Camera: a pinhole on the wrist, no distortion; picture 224 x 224 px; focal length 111.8 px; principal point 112.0 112.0 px. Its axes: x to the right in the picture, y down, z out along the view. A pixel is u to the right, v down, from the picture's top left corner.
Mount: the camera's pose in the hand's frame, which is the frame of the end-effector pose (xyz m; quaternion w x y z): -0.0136 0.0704 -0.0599 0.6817 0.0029 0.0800 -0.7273
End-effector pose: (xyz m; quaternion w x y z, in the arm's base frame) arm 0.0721 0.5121 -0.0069 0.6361 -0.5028 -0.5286 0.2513
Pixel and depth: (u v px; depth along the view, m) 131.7 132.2 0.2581
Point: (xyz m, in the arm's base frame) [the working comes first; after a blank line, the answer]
In the camera's frame: 0.0455 0.0466 0.2581

-0.0826 0.6261 0.0126
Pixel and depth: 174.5 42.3 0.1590
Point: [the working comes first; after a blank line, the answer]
In the camera's frame: 0.0889 -0.0991 0.1590

-0.0573 0.4509 -0.0277
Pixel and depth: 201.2 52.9 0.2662
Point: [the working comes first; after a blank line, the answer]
In the camera's frame: 0.2124 -0.1407 0.2662

-0.1869 0.4051 0.0701
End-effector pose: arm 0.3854 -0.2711 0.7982 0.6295 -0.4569 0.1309 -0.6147
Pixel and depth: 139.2 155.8 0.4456
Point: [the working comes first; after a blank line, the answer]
In the camera's frame: 0.1084 0.1746 0.4456

0.6141 -0.2869 1.1420
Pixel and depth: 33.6 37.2 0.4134
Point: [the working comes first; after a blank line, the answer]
In the camera's frame: -0.2899 -0.2766 0.4134

0.8497 0.0438 0.6967
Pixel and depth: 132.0 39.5 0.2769
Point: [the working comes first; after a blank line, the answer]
In the camera's frame: 0.0495 -0.1796 0.2769

0.5151 -0.0279 0.8584
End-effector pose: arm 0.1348 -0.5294 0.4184 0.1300 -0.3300 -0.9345 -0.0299
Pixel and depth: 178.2 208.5 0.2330
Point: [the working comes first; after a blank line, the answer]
In the camera's frame: 0.1380 0.2011 0.2330

-0.1110 -0.4713 0.3471
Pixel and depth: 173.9 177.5 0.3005
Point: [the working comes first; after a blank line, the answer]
In the camera's frame: 0.1664 0.1761 0.3005

-0.1327 -0.5011 0.2790
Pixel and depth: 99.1 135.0 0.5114
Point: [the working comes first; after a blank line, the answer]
In the camera's frame: -0.0590 0.1052 0.5114

-0.0363 -0.3288 0.0314
